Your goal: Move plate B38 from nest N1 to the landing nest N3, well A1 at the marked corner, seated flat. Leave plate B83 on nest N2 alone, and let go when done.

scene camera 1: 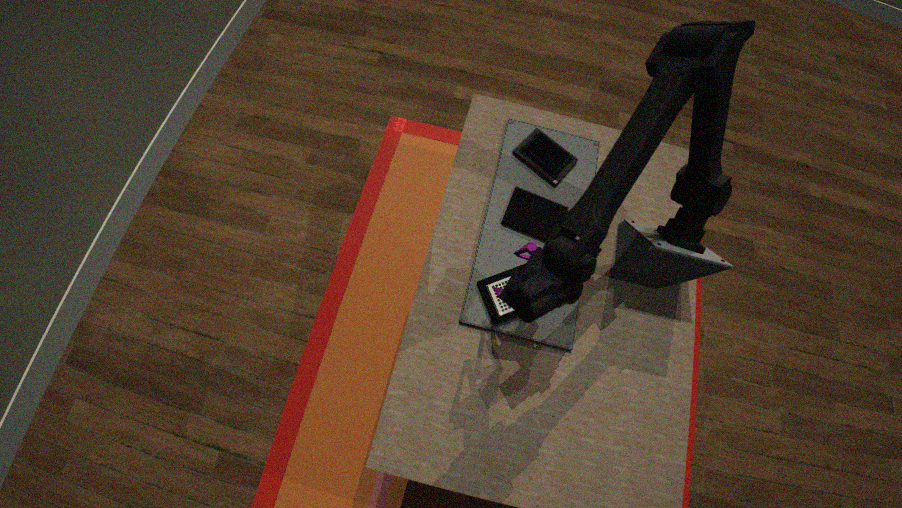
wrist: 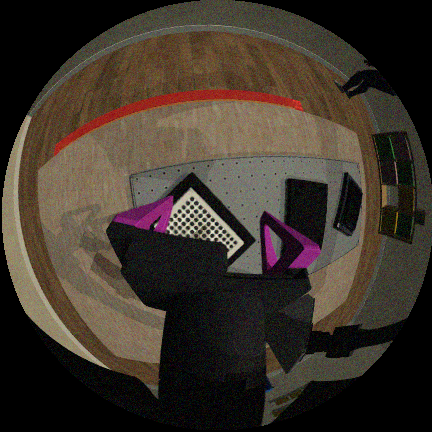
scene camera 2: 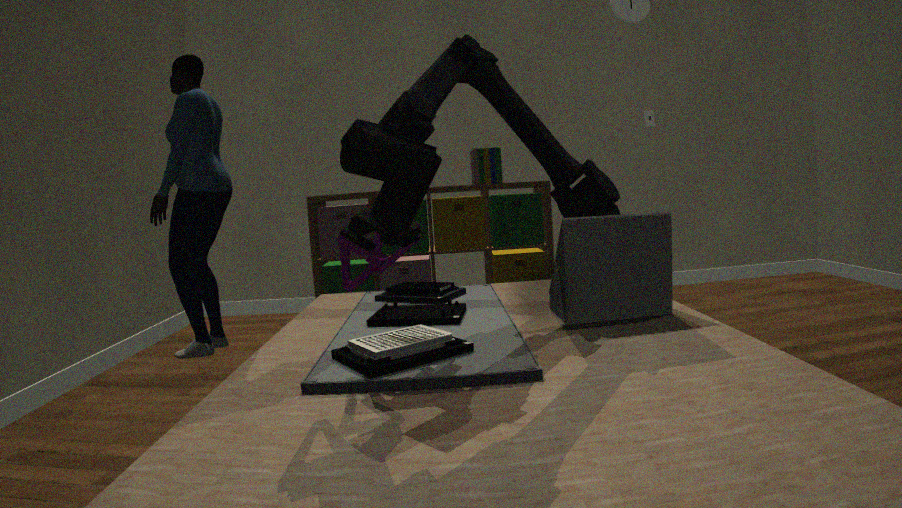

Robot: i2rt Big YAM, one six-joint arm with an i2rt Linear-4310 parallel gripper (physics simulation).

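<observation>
A white well plate (scene camera 1: 503,305) (scene camera 2: 400,340) (wrist: 201,220) lies in a black nest (scene camera 2: 378,367) (wrist: 220,204) at the near end of the grey board. My gripper (scene camera 1: 507,272) (scene camera 2: 363,277) (wrist: 218,207) is open and empty, its magenta fingers well above the board. In the wrist view its fingers appear to either side of the plate, which sits askew to them; the gripper body hides part of it. A black nest or dark plate (scene camera 1: 534,213) (scene camera 2: 416,314) (wrist: 306,210) is mid-board. Another dark one (scene camera 1: 545,156) (scene camera 2: 421,291) (wrist: 349,204) is at the far end. No labels are readable.
The perforated grey board (scene camera 1: 489,252) (scene camera 2: 498,372) (wrist: 245,172) lies on the wooden table (scene camera 1: 435,403) (scene camera 2: 694,454). The arm's grey wedge base (scene camera 1: 656,268) (scene camera 2: 618,271) stands beside it. A person (scene camera 2: 198,189) and a shelf unit (scene camera 2: 311,252) are beyond the table.
</observation>
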